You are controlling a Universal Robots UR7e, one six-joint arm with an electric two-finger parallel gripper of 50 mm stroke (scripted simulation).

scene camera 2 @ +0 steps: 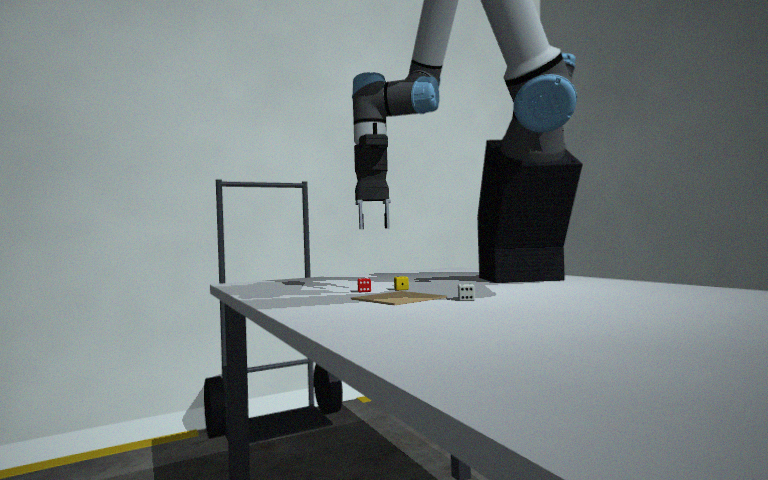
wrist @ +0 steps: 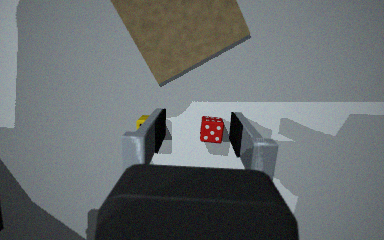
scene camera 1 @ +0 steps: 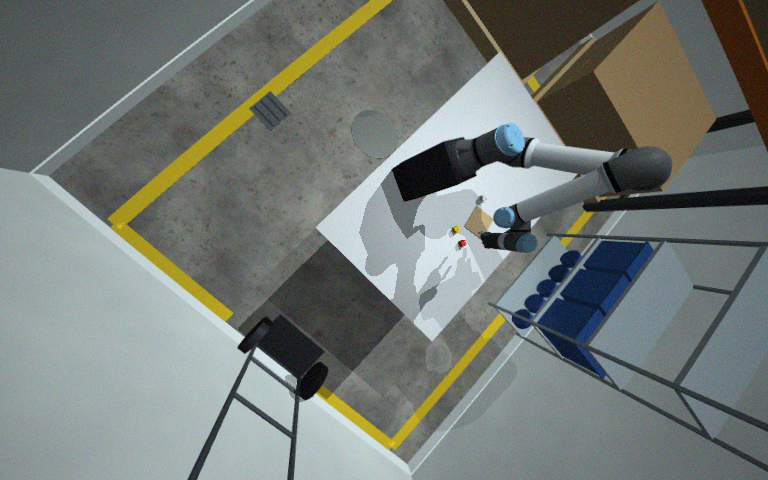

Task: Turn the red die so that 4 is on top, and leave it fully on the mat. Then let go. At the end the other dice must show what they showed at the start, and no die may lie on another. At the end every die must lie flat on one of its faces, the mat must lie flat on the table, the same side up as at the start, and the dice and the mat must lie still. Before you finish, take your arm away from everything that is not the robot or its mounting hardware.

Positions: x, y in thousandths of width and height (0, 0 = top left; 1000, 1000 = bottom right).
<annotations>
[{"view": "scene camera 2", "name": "gripper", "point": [488, 476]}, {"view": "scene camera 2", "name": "tan mat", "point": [523, 620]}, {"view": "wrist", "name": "gripper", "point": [514, 515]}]
</annotations>
